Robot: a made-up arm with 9 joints. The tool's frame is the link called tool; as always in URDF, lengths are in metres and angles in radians. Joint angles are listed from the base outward.
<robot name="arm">
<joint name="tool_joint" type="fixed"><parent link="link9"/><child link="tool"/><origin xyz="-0.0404 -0.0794 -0.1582" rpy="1.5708 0 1.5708"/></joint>
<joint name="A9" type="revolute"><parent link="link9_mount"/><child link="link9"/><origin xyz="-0.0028 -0.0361 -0.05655" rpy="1.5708 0 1.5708"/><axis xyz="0 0 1"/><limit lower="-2.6" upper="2.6"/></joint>
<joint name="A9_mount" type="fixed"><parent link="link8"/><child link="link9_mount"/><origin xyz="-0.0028 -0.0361 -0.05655"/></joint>
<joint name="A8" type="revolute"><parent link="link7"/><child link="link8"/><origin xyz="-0.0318 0.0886 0.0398" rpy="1.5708 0 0"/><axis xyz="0 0 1"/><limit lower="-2.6" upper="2.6"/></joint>
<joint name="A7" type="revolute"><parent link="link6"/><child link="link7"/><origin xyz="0.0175 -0.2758 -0.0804" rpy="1.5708 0 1.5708"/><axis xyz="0 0 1"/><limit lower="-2.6" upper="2.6"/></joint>
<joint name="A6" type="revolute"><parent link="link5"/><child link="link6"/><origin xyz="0.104 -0.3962 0.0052" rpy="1.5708 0 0"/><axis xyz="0 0 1"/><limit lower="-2.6" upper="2.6"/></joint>
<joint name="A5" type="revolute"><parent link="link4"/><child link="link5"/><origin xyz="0.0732 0.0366 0.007" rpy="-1.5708 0 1.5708"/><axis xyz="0 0 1"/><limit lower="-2.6" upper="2.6"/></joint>
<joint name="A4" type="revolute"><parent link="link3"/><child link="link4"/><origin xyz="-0.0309 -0.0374 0.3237" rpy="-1.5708 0 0"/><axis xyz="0 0 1"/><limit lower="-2.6" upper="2.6"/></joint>
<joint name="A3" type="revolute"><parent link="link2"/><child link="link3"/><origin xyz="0.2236 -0.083 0.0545" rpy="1.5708 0 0"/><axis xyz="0 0 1"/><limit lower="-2.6" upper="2.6"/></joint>
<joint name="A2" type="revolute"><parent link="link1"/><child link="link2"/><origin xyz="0.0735 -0.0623 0.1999" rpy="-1.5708 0 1.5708"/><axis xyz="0 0 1"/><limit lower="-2.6" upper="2.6"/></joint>
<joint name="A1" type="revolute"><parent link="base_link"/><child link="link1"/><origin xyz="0 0 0.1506" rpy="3.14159 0 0"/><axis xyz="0 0 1"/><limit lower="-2.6" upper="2.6"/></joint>
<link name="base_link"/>
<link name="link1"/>
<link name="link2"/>
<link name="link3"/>
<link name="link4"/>
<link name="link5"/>
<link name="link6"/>
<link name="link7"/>
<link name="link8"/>
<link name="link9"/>
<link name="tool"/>
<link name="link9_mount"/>
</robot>
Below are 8 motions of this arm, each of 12 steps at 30 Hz.
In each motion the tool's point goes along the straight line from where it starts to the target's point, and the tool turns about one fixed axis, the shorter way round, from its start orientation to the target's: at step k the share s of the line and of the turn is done. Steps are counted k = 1, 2, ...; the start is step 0. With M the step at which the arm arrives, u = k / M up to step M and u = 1 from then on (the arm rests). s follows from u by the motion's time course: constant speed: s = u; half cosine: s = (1 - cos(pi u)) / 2; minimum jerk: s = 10 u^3 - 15 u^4 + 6 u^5.
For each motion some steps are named. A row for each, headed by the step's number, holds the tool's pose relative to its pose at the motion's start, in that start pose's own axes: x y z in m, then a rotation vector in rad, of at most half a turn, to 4 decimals.
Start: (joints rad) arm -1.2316 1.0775 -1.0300 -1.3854 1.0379 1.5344 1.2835 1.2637 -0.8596
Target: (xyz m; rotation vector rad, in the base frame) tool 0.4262 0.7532 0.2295 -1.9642 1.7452 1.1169
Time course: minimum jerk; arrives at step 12
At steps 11, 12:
11: -0.0374 0.4340 0.1191 -0.0149 0.1004 -0.5907
12: -0.0376 0.4362 0.1197 -0.0149 0.1009 -0.5937

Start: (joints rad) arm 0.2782 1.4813 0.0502 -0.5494 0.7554 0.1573 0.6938 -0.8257 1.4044
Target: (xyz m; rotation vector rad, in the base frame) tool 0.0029 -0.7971 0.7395 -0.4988 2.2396 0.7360
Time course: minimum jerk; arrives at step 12
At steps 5, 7, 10, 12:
5: 0.1899 -0.0453 0.0924 -0.1685 -0.2334 0.3626
7: 0.3581 -0.0854 0.1742 -0.3176 -0.4399 0.6835
10: 0.5285 -0.1261 0.2571 -0.4688 -0.6494 1.0089
12: 0.5480 -0.1307 0.2666 -0.4860 -0.6733 1.0460

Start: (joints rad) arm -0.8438 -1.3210 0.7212 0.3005 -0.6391 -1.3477 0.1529 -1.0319 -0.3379
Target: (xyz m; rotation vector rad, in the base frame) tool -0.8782 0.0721 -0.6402 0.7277 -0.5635 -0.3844
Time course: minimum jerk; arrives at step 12
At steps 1, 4, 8, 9, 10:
1: 0.0002 -0.0002 0.0009 -0.0010 -0.0022 0.0001
4: 0.0094 -0.0077 0.0367 -0.0422 -0.0897 0.0053
8: 0.0354 -0.0291 0.1383 -0.1588 -0.3378 0.0201
9: 0.0402 -0.0330 0.1569 -0.1802 -0.3833 0.0228
10: 0.0432 -0.0355 0.1688 -0.1939 -0.4124 0.0246

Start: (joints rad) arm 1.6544 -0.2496 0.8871 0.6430 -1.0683 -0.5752 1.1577 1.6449 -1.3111
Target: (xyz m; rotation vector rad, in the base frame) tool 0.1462 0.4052 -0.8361 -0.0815 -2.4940 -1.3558
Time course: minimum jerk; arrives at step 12
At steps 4, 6, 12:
4: -0.0375 0.0056 -0.0785 0.0096 -0.1811 -0.0171
6: -0.0894 0.0132 -0.1870 0.0228 -0.4314 -0.0407
12: -0.1787 0.0265 -0.3740 0.0455 -0.8629 -0.0815

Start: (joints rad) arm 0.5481 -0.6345 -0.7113 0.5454 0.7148 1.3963 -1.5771 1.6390 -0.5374
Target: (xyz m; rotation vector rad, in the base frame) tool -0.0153 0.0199 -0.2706 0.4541 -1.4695 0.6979
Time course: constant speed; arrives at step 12
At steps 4, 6, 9, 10, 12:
4: -0.0037 0.0206 -0.0117 0.2382 0.0995 0.0738
6: -0.0056 0.0310 -0.0175 0.3573 0.1492 0.1106
9: -0.0083 0.0465 -0.0263 0.5359 0.2238 0.1660
10: -0.0093 0.0516 -0.0292 0.5955 0.2487 0.1844
12: -0.0111 0.0619 -0.0350 0.7146 0.2984 0.2213

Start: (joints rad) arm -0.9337 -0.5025 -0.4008 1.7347 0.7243 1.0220 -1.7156 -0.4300 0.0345
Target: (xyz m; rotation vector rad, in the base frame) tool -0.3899 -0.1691 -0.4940 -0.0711 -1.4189 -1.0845
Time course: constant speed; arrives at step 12
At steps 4, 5, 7, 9, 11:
4: -0.0520 0.0309 -0.0019 0.1039 0.3329 -0.1054
5: -0.0650 0.0386 -0.0024 0.1299 0.4161 -0.1318
7: -0.0910 0.0540 -0.0034 0.1819 0.5825 -0.1845
9: -0.1170 0.0694 -0.0044 0.2338 0.7490 -0.2373
11: -0.1430 0.0848 -0.0053 0.2858 0.9154 -0.2900

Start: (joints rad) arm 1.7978 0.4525 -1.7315 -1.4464 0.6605 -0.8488 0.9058 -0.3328 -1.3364
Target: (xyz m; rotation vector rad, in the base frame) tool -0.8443 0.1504 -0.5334 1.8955 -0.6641 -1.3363
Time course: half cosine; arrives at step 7
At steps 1, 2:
1: 0.0010 0.0009 0.0013 -0.0067 0.0064 -0.0026
2: 0.0037 0.0033 0.0049 -0.0253 0.0241 -0.0100

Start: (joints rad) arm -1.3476 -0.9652 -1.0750 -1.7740 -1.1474 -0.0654 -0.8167 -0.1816 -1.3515
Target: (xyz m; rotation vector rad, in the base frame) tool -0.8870 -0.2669 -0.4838 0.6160 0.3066 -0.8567
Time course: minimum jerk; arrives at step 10
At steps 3, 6, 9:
3: -0.0204 0.0045 -0.0498 0.0430 -0.1438 -0.0204
6: -0.0853 0.0187 -0.2083 0.1800 -0.6017 -0.0855
9: -0.1239 0.0272 -0.3026 0.2614 -0.8739 -0.1242

